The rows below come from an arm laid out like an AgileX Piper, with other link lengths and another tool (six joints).
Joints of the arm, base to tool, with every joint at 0 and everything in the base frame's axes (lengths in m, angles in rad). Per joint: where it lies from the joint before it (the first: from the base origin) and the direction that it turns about. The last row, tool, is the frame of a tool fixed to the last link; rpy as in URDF.
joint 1: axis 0 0 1 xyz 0.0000 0.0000 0.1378
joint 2: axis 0 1 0 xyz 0.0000 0.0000 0.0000
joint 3: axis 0 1 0 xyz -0.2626 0.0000 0.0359
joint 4: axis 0.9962 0 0.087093 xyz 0.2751 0.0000 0.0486
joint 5: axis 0 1 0 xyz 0.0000 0.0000 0.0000
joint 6: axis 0.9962 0 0.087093 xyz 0.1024 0.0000 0.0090
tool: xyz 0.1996 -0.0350 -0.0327 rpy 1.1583 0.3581 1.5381
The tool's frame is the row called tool.
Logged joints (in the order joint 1, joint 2, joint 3, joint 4, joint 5, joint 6), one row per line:
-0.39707 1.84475 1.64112 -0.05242 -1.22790 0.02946
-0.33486 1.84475 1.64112 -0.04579 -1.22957 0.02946
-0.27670 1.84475 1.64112 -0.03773 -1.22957 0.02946
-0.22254 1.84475 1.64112 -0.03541 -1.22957 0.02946
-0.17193 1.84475 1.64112 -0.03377 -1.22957 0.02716
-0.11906 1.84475 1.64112 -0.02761 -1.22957 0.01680
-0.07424 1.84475 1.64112 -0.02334 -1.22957 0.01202
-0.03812 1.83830 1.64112 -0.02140 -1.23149 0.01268
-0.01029 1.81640 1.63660 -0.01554 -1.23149 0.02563
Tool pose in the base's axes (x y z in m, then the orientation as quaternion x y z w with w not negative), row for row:
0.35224 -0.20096 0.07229 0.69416 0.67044 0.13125 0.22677
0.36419 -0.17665 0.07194 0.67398 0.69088 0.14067 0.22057
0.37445 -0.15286 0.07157 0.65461 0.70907 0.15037 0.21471
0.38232 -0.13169 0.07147 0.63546 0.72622 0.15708 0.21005
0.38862 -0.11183 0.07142 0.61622 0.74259 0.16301 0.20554
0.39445 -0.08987 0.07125 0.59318 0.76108 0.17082 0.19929
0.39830 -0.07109 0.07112 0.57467 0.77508 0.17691 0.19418
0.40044 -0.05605 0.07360 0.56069 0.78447 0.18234 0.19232
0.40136 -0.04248 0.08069 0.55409 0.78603 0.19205 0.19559
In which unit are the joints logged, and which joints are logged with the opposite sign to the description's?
The joints are logged in radians. Opposite sign: joint 3, joint 5.
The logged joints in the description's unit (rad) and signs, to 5 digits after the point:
-0.39707 1.84475 -1.64112 -0.05242 1.22790 0.02946
-0.33486 1.84475 -1.64112 -0.04579 1.22957 0.02946
-0.27670 1.84475 -1.64112 -0.03773 1.22957 0.02946
-0.22254 1.84475 -1.64112 -0.03541 1.22957 0.02946
-0.17193 1.84475 -1.64112 -0.03377 1.22957 0.02716
-0.11906 1.84475 -1.64112 -0.02761 1.22957 0.01680
-0.07424 1.84475 -1.64112 -0.02334 1.22957 0.01202
-0.03812 1.83830 -1.64112 -0.02140 1.23149 0.01268
-0.01029 1.81640 -1.63660 -0.01554 1.23149 0.02563

